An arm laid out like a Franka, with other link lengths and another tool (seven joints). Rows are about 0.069 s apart.
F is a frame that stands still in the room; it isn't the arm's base.
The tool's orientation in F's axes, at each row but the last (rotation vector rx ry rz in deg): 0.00, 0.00, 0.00; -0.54, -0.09, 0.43; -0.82, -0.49, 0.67; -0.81, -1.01, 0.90; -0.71, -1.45, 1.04; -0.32, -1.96, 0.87
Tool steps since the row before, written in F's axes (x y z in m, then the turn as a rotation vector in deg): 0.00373, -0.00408, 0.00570, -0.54, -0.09, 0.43; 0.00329, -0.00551, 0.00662, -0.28, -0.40, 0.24; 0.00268, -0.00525, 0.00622, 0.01, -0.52, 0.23; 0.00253, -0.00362, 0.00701, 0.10, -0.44, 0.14; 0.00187, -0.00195, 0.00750, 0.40, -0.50, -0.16; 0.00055, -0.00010, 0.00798, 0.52, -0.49, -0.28
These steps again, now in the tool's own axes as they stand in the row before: 0.00373, -0.00408, 0.00570, -0.54, -0.09, 0.43; 0.00326, -0.00560, 0.00656, -0.28, -0.40, 0.24; 0.00267, -0.00537, 0.00612, 0.01, -0.52, 0.22; 0.00259, -0.00376, 0.00691, 0.10, -0.44, 0.13; 0.00202, -0.00208, 0.00743, 0.39, -0.51, -0.18; 0.00082, -0.00015, 0.00796, 0.50, -0.50, -0.30
